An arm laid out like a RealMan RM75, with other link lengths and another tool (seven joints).
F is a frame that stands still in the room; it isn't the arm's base.
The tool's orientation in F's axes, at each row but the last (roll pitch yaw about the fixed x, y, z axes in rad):
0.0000, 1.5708, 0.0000
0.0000, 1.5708, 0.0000
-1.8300, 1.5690, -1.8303
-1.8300, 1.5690, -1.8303
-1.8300, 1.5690, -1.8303
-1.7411, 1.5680, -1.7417
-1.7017, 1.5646, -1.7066
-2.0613, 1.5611, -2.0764
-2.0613, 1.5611, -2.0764
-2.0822, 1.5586, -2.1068
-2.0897, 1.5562, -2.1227
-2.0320, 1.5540, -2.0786
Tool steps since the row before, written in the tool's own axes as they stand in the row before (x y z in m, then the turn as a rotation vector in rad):
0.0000, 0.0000, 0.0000, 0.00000, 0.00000, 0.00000
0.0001, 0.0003, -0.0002, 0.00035, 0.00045, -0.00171
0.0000, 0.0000, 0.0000, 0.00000, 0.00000, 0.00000
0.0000, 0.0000, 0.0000, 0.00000, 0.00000, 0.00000
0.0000, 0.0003, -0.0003, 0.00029, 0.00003, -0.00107
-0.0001, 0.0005, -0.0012, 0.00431, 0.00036, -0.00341
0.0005, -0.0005, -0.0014, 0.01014, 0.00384, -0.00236
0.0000, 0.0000, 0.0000, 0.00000, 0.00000, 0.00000
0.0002, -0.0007, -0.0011, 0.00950, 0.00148, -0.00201
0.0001, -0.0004, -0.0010, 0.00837, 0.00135, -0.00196
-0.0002, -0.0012, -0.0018, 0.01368, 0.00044, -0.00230
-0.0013, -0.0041, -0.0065, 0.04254, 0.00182, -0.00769
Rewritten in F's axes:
0.0000, 0.0000, 0.0000, 0.00000, 0.00000, 0.00000
-0.0002, 0.0003, -0.0001, -0.00171, 0.00045, -0.00035
0.0000, 0.0000, 0.0000, 0.00000, 0.00000, 0.00000
0.0000, 0.0000, 0.0000, 0.00000, 0.00000, 0.00000
-0.0003, 0.0003, 0.0000, -0.00107, 0.00003, -0.00029
-0.0012, 0.0005, 0.0001, -0.00341, 0.00035, -0.00431
-0.0014, -0.0005, -0.0005, -0.00235, 0.00379, -0.01016
0.0000, 0.0000, 0.0000, 0.00000, 0.00000, 0.00000
-0.0011, -0.0007, -0.0002, -0.00203, 0.00143, -0.00950
-0.0010, -0.0004, -0.0001, -0.00198, 0.00131, -0.00837
-0.0018, -0.0011, 0.0002, -0.00239, 0.00035, -0.01367
-0.0067, -0.0038, 0.0014, -0.00794, 0.00155, -0.04250

